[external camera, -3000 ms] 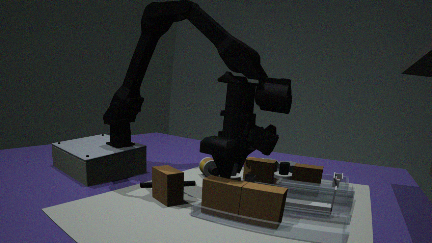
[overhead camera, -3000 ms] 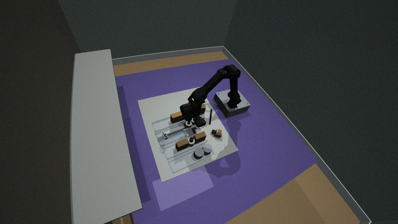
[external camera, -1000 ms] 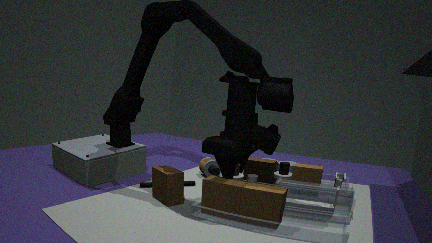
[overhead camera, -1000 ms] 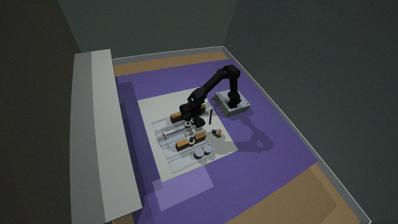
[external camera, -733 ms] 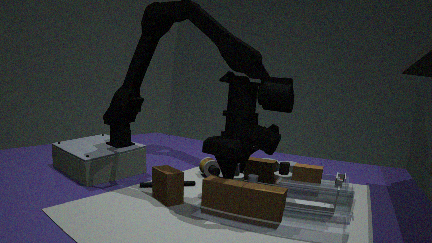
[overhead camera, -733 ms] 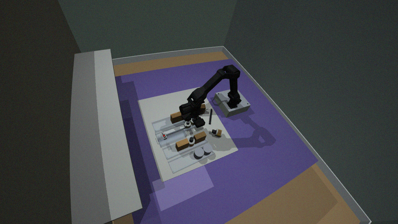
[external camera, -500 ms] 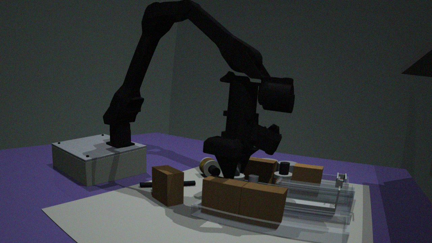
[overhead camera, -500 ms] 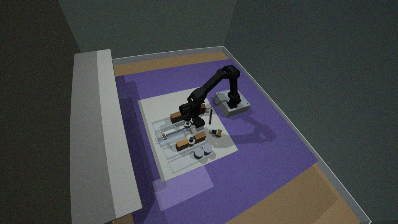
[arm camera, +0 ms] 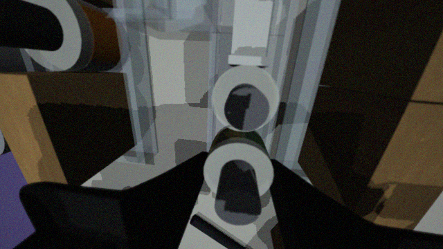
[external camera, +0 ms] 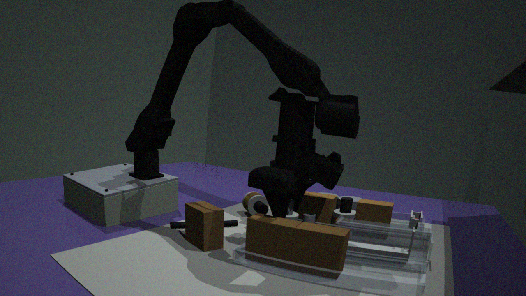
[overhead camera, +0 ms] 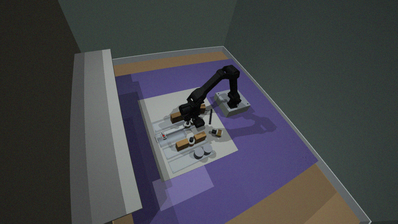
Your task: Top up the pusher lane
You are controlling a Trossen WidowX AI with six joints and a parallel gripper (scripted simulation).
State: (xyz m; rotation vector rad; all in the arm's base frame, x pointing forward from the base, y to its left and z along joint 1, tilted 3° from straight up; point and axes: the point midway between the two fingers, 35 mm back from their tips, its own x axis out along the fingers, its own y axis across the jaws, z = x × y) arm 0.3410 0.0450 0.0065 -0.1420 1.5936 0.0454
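Now: gripper tip 100 mm to the left of the brown box, 100 mm past it and 10 mm above it. The rest, counted from my gripper tip: red mark: 220 mm ahead, 70 mm to the left, 20 mm above; black rod: 160 mm behind, 40 mm below, 30 mm to the right; pusher plate: 150 mm ahead, 50 mm to the left.
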